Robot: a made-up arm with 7 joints.
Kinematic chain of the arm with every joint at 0, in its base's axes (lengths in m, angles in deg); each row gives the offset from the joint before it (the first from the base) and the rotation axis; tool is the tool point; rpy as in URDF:
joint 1: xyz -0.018 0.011 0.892 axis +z
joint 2: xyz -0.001 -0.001 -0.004 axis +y
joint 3: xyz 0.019 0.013 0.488 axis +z
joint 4: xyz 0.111 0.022 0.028 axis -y
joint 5: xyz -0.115 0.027 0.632 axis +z
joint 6: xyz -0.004 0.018 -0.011 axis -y
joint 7: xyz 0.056 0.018 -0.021 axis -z
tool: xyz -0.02 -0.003 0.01 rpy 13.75 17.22 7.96
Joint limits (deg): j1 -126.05..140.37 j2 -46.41..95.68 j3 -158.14..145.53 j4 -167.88..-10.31 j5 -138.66..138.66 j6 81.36..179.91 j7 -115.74..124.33
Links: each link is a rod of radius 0.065 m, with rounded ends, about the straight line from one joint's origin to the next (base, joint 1, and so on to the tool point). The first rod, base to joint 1, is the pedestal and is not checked.
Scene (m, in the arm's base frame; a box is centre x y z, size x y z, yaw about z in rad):
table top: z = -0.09
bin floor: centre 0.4 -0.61 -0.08 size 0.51 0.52 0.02 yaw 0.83
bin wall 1: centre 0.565 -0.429 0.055 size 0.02 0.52 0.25 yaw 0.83
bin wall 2: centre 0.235 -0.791 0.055 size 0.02 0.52 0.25 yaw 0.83
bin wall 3: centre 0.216 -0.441 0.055 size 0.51 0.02 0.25 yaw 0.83
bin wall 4: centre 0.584 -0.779 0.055 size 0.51 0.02 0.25 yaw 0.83
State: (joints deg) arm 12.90 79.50 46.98 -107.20 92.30 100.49 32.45
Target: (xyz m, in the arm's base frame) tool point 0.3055 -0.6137 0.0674
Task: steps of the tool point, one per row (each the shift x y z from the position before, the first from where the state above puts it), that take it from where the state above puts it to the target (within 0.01 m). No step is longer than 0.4 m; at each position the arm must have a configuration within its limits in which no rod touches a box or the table.
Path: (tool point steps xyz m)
1: 0.2834 -0.2054 -0.0501
2: 0.2039 -0.3069 0.0033
3: 0.0867 -0.3641 0.0594
4: -0.1651 -0.2198 -0.0845
5: -0.2274 -0.1677 -0.0489
6: -0.2646 -0.0907 -0.0112
7: 0.0056 -0.0147 -0.0871
8: 0.0000 0.0001 -0.0879
9: -0.0055 0.0147 -0.0861

